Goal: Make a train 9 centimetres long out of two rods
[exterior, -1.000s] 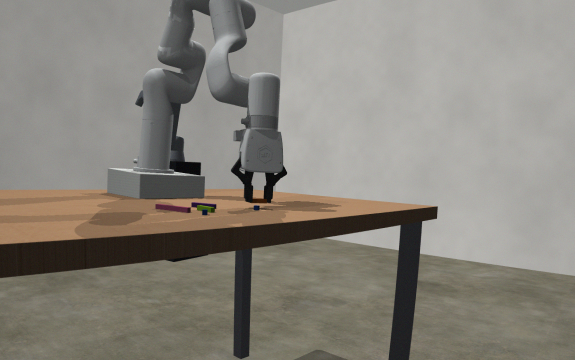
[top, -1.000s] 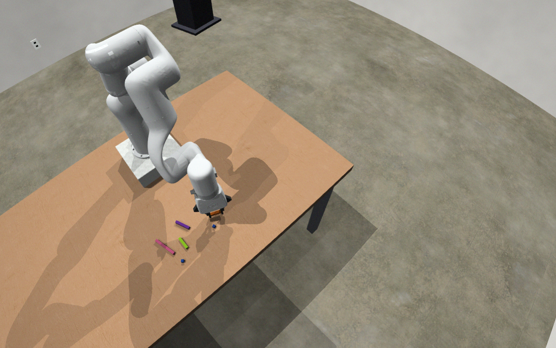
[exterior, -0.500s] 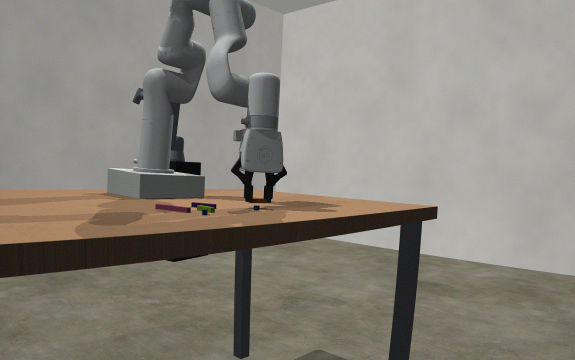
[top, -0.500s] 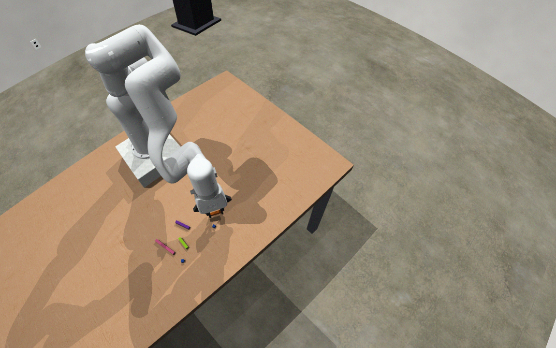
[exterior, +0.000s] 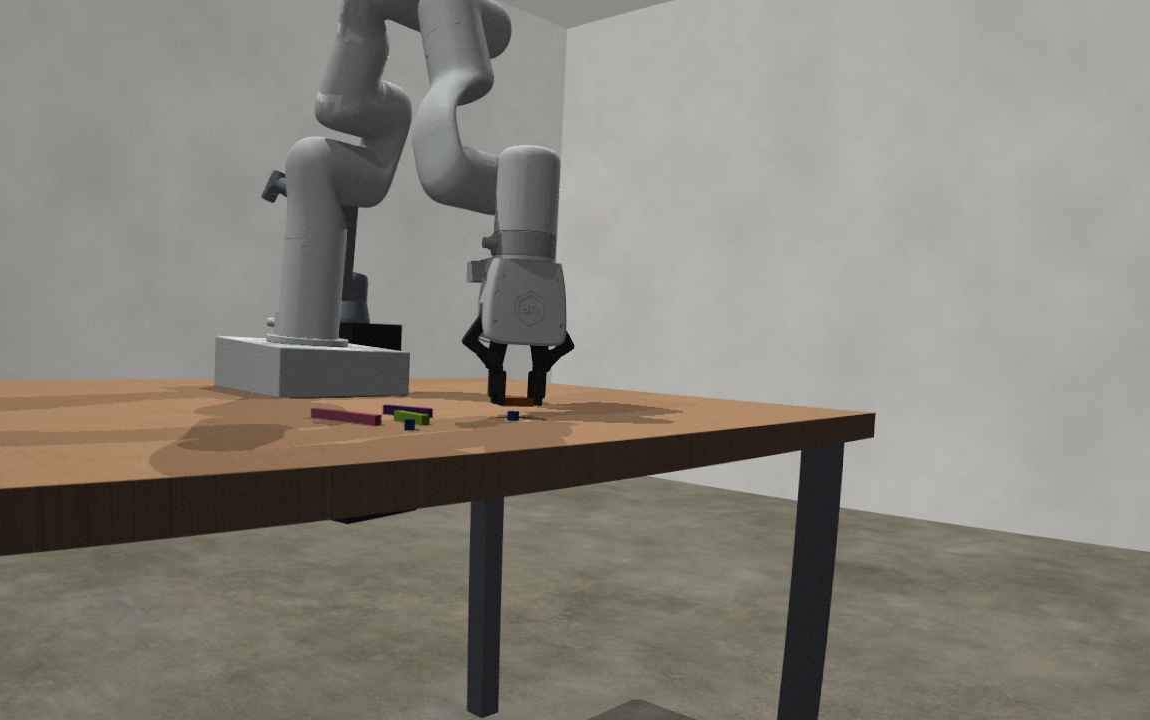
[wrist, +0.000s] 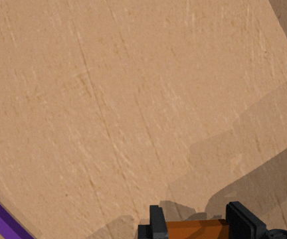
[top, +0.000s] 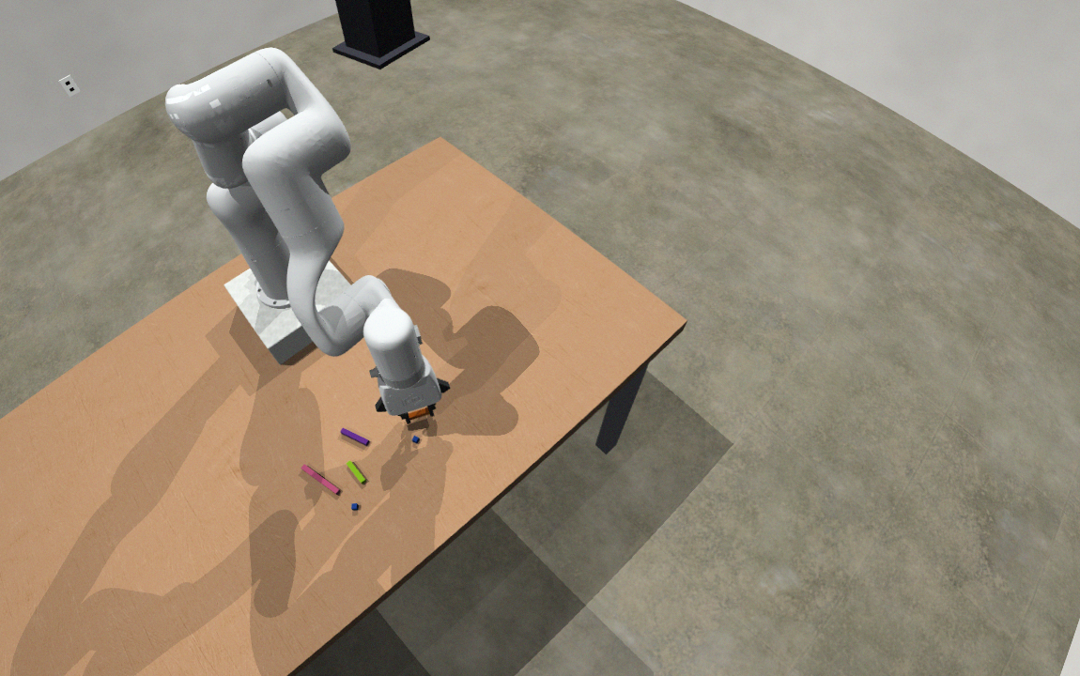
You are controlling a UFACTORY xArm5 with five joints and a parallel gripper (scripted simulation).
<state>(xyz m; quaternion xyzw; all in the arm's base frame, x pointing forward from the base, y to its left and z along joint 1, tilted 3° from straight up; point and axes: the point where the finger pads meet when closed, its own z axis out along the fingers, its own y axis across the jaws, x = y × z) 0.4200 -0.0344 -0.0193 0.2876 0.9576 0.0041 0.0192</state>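
The orange rod is 20 mm below my hand. Round my hand: pink rod (210 mm to the right, 70 mm behind, 30 mm below); purple rod (110 mm to the right, 70 mm behind, 30 mm below); lime rod (160 mm to the right, 30 mm below, 20 mm behind).
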